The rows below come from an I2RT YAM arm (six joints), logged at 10 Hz.
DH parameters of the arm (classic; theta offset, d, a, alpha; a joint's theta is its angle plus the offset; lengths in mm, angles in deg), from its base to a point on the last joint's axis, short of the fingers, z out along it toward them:
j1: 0 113.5 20 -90
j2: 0 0 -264 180
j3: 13.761 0 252.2 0
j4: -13.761 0 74 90
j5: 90 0 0 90
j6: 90 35.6 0 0
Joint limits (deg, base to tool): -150..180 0..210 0..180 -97..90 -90..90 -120..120
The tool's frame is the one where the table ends.
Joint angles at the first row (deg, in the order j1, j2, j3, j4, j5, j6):
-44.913, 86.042, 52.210, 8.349, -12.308, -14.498
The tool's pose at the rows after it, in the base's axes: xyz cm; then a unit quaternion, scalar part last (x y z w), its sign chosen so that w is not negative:
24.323, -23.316, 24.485, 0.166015, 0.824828, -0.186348, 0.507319
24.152, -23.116, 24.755, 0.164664, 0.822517, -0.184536, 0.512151
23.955, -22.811, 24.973, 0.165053, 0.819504, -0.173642, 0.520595
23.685, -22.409, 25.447, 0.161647, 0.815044, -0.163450, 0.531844
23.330, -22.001, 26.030, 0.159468, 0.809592, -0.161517, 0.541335
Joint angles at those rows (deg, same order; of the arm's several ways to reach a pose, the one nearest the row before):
-45.077, 85.918, 52.295, 8.438, -12.283, -14.502
-45.088, 85.108, 51.990, 8.438, -12.721, -14.272
-45.087, 84.159, 51.443, 8.525, -13.969, -13.248
-45.085, 82.738, 50.935, 8.525, -15.485, -12.418
-45.087, 81.057, 50.412, 8.525, -16.124, -11.911

